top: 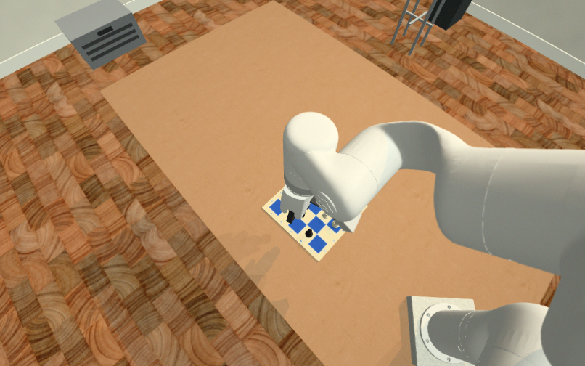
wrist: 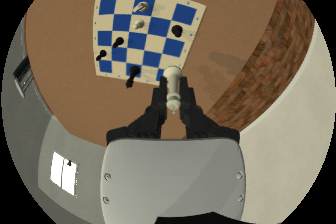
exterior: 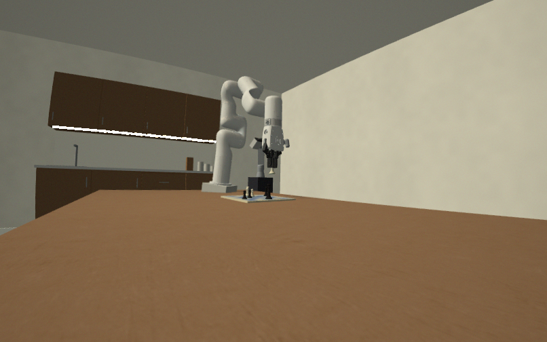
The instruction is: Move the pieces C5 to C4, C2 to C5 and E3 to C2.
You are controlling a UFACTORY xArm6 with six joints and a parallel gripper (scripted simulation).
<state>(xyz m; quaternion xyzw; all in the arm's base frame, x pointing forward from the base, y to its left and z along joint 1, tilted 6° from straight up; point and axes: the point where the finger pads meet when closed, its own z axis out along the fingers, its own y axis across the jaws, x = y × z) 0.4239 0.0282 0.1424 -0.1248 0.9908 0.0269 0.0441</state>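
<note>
The blue-and-cream chessboard is 7 cm to the right of my hand and 15 cm below it. Also, from my hand: white pawn 4 cm behind, 7 cm to the right, 13 cm below; white chess piece 1 cm below; black pawn 4 cm behind, 12 cm below.
</note>
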